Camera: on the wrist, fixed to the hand. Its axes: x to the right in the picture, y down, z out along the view.
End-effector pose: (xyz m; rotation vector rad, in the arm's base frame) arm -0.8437 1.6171 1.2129 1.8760 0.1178 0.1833
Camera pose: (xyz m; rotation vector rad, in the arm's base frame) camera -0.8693 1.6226 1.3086 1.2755 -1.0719 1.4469
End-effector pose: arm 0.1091 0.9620 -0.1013 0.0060 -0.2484 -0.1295
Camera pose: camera 0.1129 1.0529 -0.1411 -0.4247 0.1541 1.3406
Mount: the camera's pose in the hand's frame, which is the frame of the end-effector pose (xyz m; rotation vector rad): -0.0178 0.0897 -0.0386 -0.2753 0.3413 1.5188
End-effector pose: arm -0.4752 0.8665 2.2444 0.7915 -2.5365 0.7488
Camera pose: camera -0.5087 0.9592 2.2325 -1.4054 -2.4215 0.7233
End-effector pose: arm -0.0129 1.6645 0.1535 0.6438 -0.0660 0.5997
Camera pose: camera -0.0813 1.7352 0.1671 0.0998 -0.3227 2.1100
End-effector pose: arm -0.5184 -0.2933 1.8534 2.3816 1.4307 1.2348
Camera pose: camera -0.4865 -0.3684 1.9100 -2.2243 0.6814 -1.3801
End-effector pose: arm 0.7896 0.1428 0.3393 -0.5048 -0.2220 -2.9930
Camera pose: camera 0.8049 0.0496 0.3087 -0.0483 0.4260 -1.5439
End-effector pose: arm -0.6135 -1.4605 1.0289 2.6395 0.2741 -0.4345
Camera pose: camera -0.5968 -1.5237 1.1036 1.8928 -1.3590 0.5172
